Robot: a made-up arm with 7 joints.
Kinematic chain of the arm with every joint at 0, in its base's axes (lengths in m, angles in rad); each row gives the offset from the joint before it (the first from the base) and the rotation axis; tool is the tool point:
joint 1: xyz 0 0.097 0 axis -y
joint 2: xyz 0 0.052 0 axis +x
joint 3: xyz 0 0 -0.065 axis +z
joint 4: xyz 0 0 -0.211 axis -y
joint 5: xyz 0 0 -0.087 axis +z
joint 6: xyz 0 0 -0.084 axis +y
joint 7: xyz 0 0 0 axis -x
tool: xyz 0 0 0
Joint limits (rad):
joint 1: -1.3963..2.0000
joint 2: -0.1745..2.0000
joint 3: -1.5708..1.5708
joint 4: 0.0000..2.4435
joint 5: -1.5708..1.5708
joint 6: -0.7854..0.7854
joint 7: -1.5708..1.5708
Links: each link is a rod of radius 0.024 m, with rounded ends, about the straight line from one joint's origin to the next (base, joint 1, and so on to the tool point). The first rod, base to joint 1, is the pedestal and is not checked.
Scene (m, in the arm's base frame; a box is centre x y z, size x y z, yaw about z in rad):
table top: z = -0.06
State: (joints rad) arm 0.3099 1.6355 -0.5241 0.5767 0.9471 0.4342 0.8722
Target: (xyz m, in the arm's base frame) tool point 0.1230 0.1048 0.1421
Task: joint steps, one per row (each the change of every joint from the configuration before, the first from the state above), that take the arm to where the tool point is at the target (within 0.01 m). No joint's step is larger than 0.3 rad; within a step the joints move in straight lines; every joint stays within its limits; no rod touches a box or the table.
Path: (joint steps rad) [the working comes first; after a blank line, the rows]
Joints at the target: 1.9036 0.1742 -0.6511 2.3773 0.9471 0.4342 0.8722
Straight joint move there: touches the table top.

1: 0.2658 -0.0551 -0.1193 0.1739 -0.0619 -0.1270 0.1049
2: 0.2658 -0.0551 -0.1193 0.1739 -0.0619 -0.1270 0.1049
3: 0.2658 -0.0551 -0.1193 0.1739 -0.0619 -0.1270 0.1049
4: 0.2658 -0.0551 -0.1193 0.1739 -0.0619 -0.1269 0.1049
5: 0.2658 -0.0550 -0.1193 0.1739 -0.0619 -0.1270 0.1049
6: 0.0662 -0.2965 0.1173 0.2328 0.0774 0.1587 -0.1311
7: 0.0661 -0.2965 0.1174 0.2328 0.0773 0.1587 -0.1312
8: 0.0662 -0.2965 0.1174 0.2327 0.0774 0.1588 -0.1311
9: 0.0662 -0.2964 0.1174 0.2328 0.0774 0.1587 -0.1311

